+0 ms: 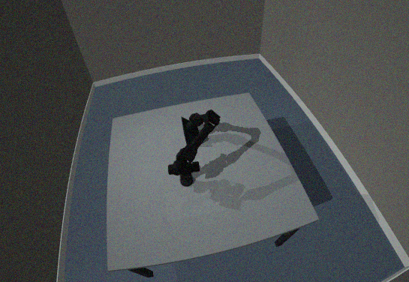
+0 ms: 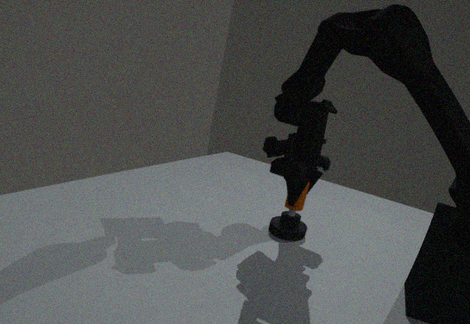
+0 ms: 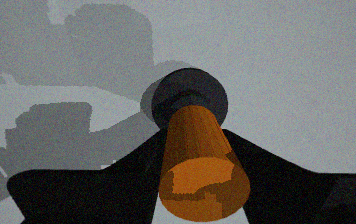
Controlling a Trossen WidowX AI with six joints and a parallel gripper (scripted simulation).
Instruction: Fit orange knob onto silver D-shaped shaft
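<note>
The orange knob is 30 mm above my gripper tip. From my gripper tip the other things lie so: round dark pedestal: 40 mm below.
</note>
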